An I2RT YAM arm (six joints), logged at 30 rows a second.
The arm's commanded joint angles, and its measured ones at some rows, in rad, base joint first. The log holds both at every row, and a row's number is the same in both.
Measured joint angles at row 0: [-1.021, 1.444, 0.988, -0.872, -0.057, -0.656]
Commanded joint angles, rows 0 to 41: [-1.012, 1.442, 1.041, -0.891, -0.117, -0.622]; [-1.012, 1.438, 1.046, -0.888, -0.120, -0.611]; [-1.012, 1.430, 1.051, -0.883, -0.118, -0.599]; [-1.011, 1.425, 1.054, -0.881, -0.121, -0.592]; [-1.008, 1.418, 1.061, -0.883, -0.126, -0.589]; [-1.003, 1.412, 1.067, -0.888, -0.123, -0.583]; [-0.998, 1.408, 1.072, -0.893, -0.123, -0.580]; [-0.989, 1.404, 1.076, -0.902, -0.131, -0.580]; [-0.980, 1.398, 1.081, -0.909, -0.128, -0.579]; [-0.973, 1.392, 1.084, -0.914, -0.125, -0.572]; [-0.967, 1.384, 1.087, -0.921, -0.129, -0.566]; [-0.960, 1.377, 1.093, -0.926, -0.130, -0.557]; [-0.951, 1.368, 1.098, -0.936, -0.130, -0.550]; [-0.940, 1.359, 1.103, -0.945, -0.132, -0.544]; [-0.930, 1.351, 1.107, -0.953, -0.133, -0.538]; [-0.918, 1.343, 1.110, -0.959, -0.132, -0.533]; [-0.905, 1.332, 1.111, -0.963, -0.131, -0.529]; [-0.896, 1.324, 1.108, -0.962, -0.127, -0.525]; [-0.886, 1.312, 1.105, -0.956, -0.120, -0.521]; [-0.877, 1.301, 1.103, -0.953, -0.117, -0.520]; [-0.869, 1.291, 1.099, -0.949, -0.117, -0.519]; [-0.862, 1.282, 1.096, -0.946, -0.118, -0.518]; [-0.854, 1.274, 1.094, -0.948, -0.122, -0.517]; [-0.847, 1.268, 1.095, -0.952, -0.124, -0.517]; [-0.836, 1.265, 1.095, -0.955, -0.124, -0.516]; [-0.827, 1.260, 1.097, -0.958, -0.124, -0.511]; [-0.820, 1.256, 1.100, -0.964, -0.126, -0.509]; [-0.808, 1.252, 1.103, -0.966, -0.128, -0.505]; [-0.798, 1.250, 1.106, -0.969, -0.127, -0.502]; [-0.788, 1.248, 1.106, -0.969, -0.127, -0.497]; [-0.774, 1.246, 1.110, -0.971, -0.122, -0.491]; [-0.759, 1.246, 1.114, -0.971, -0.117, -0.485]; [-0.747, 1.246, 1.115, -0.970, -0.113, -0.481]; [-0.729, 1.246, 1.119, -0.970, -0.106, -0.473]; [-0.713, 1.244, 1.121, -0.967, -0.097, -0.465]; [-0.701, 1.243, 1.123, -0.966, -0.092, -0.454]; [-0.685, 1.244, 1.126, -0.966, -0.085, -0.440]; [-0.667, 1.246, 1.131, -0.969, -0.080, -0.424]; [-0.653, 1.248, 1.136, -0.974, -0.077, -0.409]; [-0.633, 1.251, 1.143, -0.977, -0.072, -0.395]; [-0.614, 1.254, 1.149, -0.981, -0.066, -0.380]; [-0.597, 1.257, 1.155, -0.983, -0.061, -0.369]
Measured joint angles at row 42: [-0.630, 1.281, 1.092, -0.995, -0.061, -0.432]
